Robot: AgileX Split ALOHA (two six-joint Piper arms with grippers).
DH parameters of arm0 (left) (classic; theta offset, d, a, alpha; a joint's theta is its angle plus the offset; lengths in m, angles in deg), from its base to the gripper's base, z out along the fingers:
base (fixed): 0 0 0 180
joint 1: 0 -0.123 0 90
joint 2: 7.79 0 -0.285 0
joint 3: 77.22 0 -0.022 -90
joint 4: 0 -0.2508 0 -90
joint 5: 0 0 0.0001 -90
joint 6: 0 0.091 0 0
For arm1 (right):
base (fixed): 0 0 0 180
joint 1: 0 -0.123 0 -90
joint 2: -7.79 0 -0.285 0
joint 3: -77.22 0 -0.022 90
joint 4: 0 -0.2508 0 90
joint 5: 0 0 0.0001 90
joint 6: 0 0.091 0 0
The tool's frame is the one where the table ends.
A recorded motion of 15 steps. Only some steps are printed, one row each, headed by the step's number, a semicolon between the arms.
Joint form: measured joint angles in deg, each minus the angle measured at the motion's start. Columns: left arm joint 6, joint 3, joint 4, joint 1, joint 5, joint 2; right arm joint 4, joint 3, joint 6, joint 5, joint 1, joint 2.
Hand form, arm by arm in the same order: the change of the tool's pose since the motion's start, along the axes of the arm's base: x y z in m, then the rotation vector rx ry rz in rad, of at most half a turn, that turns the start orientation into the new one. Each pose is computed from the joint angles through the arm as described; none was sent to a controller.
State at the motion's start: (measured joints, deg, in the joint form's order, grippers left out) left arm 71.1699 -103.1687 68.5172 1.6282 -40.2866 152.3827; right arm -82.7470 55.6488 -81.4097 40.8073 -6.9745 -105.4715
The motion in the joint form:
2: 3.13 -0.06 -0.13 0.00 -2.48 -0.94; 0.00 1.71 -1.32 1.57 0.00 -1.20
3: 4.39 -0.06 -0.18 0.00 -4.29 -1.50; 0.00 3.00 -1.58 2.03 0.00 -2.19
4: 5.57 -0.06 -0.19 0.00 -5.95 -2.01; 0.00 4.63 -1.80 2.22 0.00 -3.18
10: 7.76 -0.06 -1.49 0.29 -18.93 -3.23; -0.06 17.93 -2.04 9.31 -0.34 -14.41
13: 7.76 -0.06 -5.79 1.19 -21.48 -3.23; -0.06 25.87 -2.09 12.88 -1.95 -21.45
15: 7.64 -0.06 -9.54 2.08 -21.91 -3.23; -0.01 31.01 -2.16 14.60 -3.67 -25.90
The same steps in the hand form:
2: -0.0006 -0.0027 0.0093 -0.0068 -0.0351 -0.0685; 0.0057 0.0026 0.0007 0.0106 -0.0195 0.0328
3: -0.0015 -0.0046 0.0150 -0.0189 -0.0473 -0.1054; 0.0108 0.0037 0.0002 0.0149 -0.0263 0.0411
4: -0.0025 -0.0062 0.0201 -0.0305 -0.0590 -0.1390; 0.0173 0.0047 0.0008 0.0167 -0.0395 0.0458
10: -0.0175 -0.0191 0.0367 -0.1504 -0.0235 -0.3358; 0.0632 0.0206 -0.0153 0.1023 -0.0538 0.1424
13: -0.0257 -0.0256 0.0343 -0.1239 0.0064 -0.4297; 0.0844 0.0392 -0.0319 0.1450 -0.0557 0.2167
15: -0.0306 -0.0304 0.0311 -0.0799 0.0226 -0.4911; 0.0950 0.0563 -0.0440 0.1652 -0.0600 0.2704

